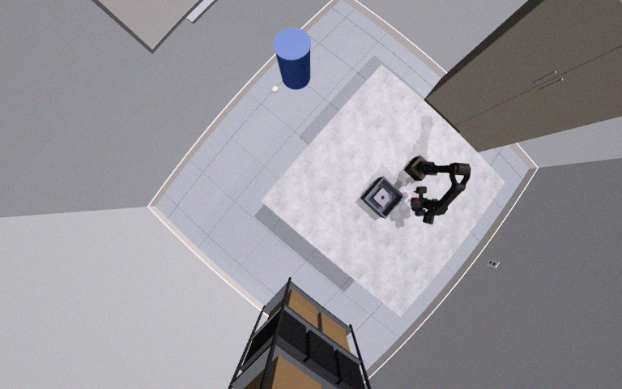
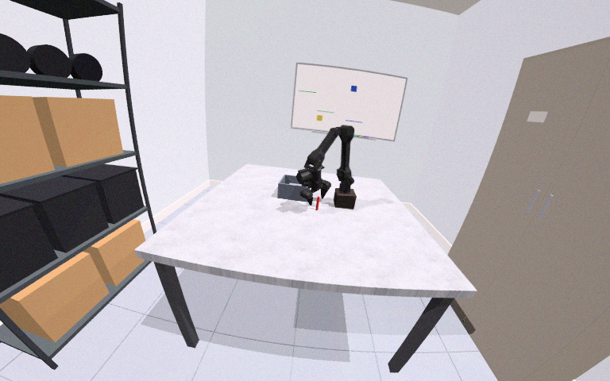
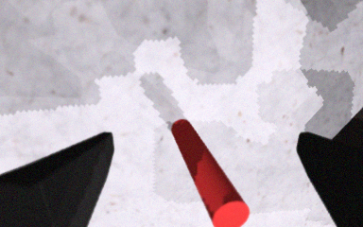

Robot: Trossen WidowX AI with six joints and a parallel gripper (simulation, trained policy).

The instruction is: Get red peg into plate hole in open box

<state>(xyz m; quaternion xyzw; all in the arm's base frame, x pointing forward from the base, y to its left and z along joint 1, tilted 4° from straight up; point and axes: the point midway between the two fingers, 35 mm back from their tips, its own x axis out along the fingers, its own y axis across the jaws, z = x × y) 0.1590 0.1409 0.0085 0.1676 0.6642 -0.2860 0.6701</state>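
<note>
My gripper tip is now 10 mm past the red peg and 10 mm to the right of it. The rest, counted from my gripper tip: plate (160 mm ahead, 150 mm to the right); then grey box (160 mm ahead, 150 mm to the right, 20 mm below).
</note>
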